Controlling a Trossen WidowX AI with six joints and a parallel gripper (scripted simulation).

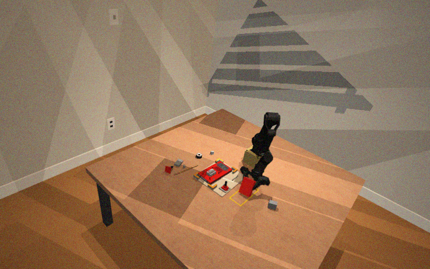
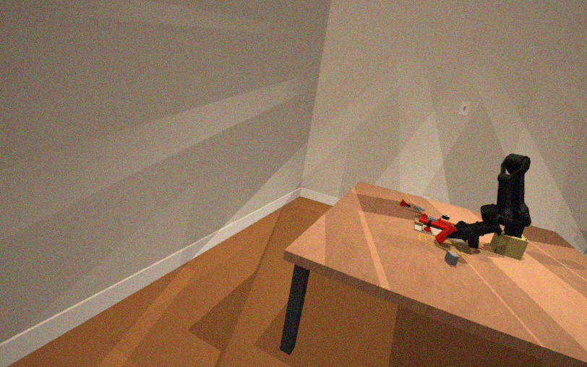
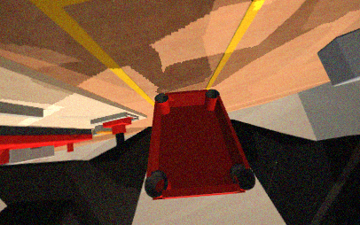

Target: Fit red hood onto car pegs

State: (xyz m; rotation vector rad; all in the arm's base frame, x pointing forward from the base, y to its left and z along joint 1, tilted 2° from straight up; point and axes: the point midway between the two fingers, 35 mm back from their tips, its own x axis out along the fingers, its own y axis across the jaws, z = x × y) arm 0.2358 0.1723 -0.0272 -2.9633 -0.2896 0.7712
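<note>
Right now my gripper tip is 10 mm below the red hood. Also, from my gripper tip: grey engine block 220 mm to the right, 80 mm ahead, 20 mm below; grey cube 160 mm to the left, 50 mm behind, 30 mm below; jig 200 mm to the right, 50 mm ahead, 40 mm below.
</note>
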